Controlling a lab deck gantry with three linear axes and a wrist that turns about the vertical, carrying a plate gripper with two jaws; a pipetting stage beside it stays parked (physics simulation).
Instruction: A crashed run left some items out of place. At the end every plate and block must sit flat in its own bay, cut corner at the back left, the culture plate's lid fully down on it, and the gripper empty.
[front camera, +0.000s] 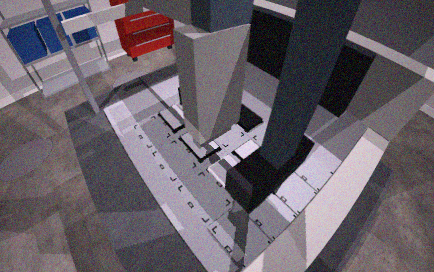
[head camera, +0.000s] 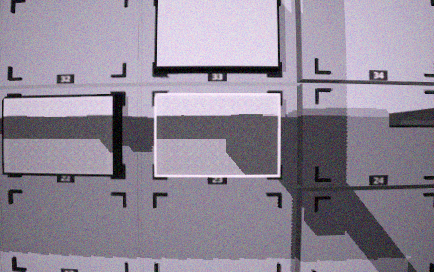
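Where they show: gripper, between the fingertips: (head camera: 413, 202); robot's base, origin of its link: (front camera: 134, 126).
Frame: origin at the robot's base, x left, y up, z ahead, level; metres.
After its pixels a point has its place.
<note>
My gripper's black body (front camera: 260, 175) @(y 0.290, x 0.060, z 0.530 m) hangs over the right middle of the deck. Its jaws cannot be made out, so its opening and any load are hidden. A black-edged plate (front camera: 199, 146) (head camera: 57, 135) @(y 0.014, x 0.150, z 0.230 m) lies flat in bay 22. Another black-edged plate (front camera: 171, 120) @(y 0.014, x 0.127, z 0.078 m) lies farther left. A white-rimmed clear plate or lid (front camera: 218, 173) @(y 0.014, x 0.121, z 0.367 m) (head camera: 217, 135) @(y 0.014, x 0.150, z 0.392 m) lies square in bay 23; the gripper partly hides it in the front view. A white-topped plate with black sides (front camera: 247, 148) @(y 0.014, x 0.258, z 0.354 m) (head camera: 217, 32) @(y 0.014, x 0.252, z 0.392 m) is in bay 33. A black block (front camera: 251, 118) @(y 0.016, x 0.372, z 0.262 m) lies behind. Cut corners are too small to tell.
The grey parked pipetting stage (front camera: 212, 85) hides part of the back left of the deck. The dark gantry column (front camera: 305, 75) @(y 0.452, x 0.085, z 0.529 m) rises from the gripper. A pale wall edge (front camera: 340, 200) @(y 0.400, x 0.033, z 0.625 m) runs along the deck's right side. A red cabinet (front camera: 147, 35) stands behind.
</note>
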